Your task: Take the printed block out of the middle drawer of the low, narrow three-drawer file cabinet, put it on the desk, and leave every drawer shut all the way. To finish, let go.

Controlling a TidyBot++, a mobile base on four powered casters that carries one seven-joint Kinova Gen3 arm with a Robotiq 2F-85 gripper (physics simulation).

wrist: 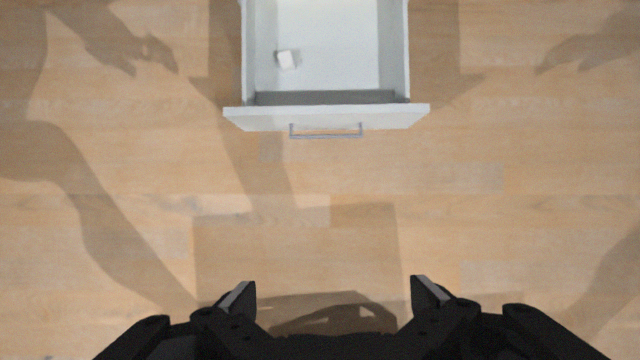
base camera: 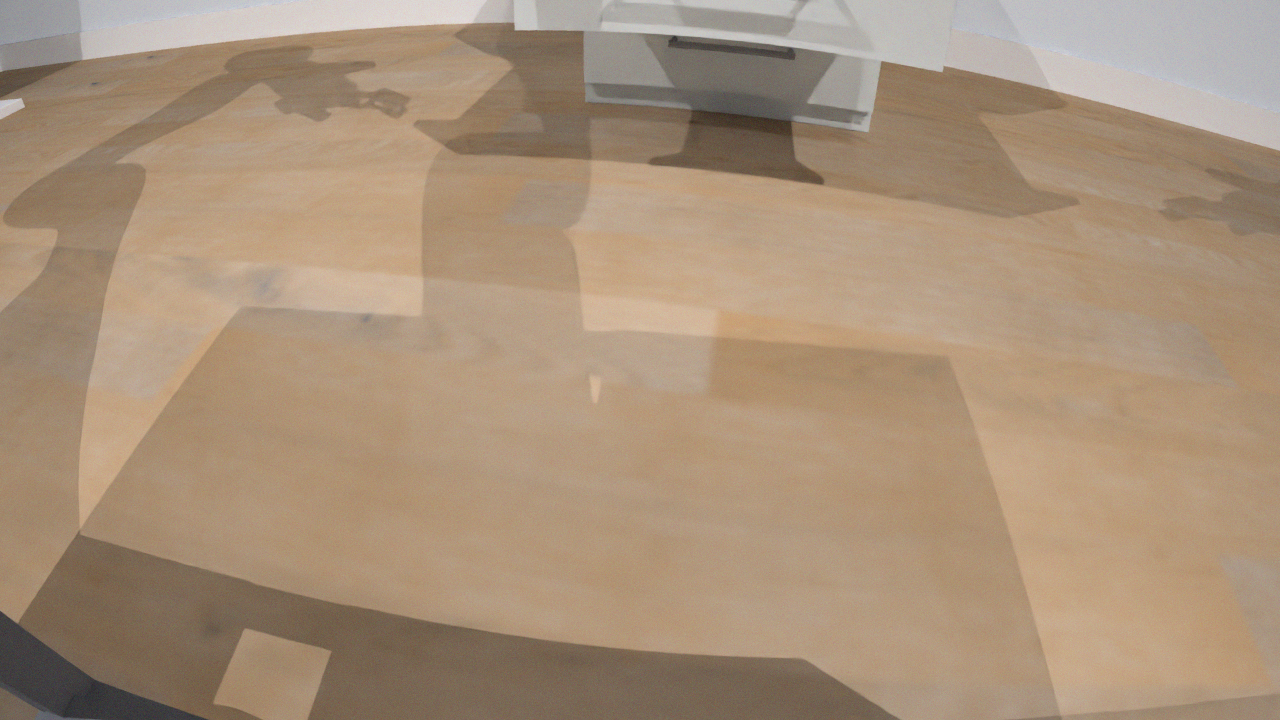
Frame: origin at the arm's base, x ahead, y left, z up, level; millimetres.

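Seen in the pictures: gripper, fingertip midpoint: (wrist: 332,295).
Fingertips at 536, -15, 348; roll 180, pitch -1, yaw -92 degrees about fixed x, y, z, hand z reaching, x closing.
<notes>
A point is followed by its place in that frame, as x, y, z.
The pulled-out middle drawer (base camera: 554,13) @[758, 136, -184] (wrist: 327,54) @[934, -51, -180] of the file cabinet has white walls and a thin grey handle (wrist: 326,136) @[715, -30, -121]. In the wrist view it is seen from above at the top centre. A small whitish block (wrist: 286,59) @[916, 50, -151] lies in it, near the left wall towards the front; no print can be made out on it. The top of the view cuts off the back of the drawer. My gripper (wrist: 332,295) @[536, -15, 348] is open and empty, high above the floor and out in front of the drawer front. The gripper does not show in the base view.
In the base view the bottom drawer front (base camera: 626,67) @[1051, 97, -330] with its dark handle (base camera: 731,48) @[1007, -47, -279] sits behind and below the pulled-out drawer. Pale walls (base camera: 1118,53) @[1541, -970, -276] stand behind the cabinet. Arm shadows lie across the wooden floor (base camera: 805,268) @[655, -119, -397] (wrist: 425,225) @[453, -334, -397]. The desk does not show in either view.
</notes>
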